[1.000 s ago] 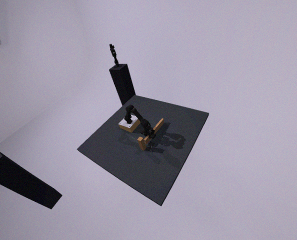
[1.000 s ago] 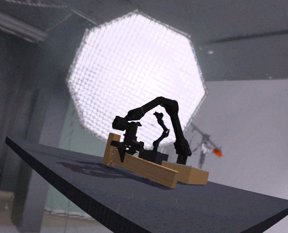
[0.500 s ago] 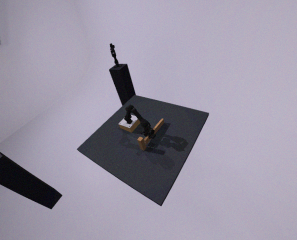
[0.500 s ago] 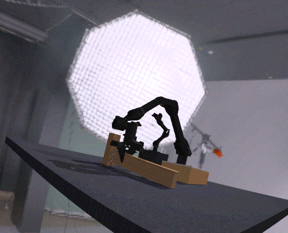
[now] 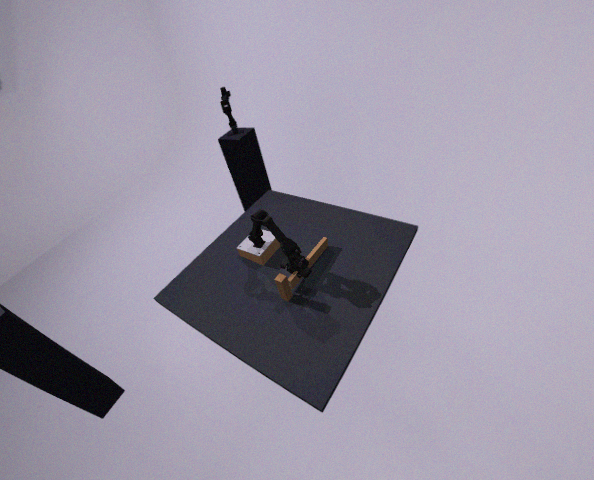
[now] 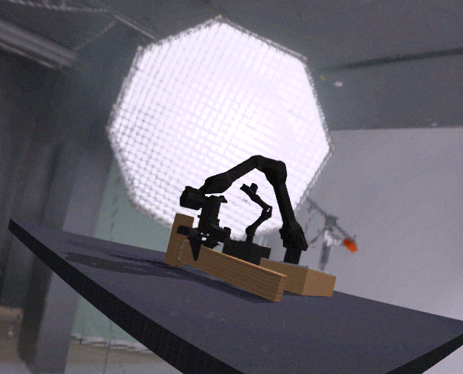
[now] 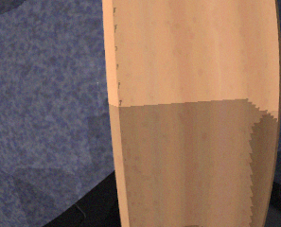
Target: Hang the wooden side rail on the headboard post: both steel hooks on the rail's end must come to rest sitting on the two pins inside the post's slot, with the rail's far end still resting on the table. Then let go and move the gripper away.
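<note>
The wooden headboard post lies 10 mm behind my gripper tip, 120 mm to the right of it and 40 mm above it.
</note>
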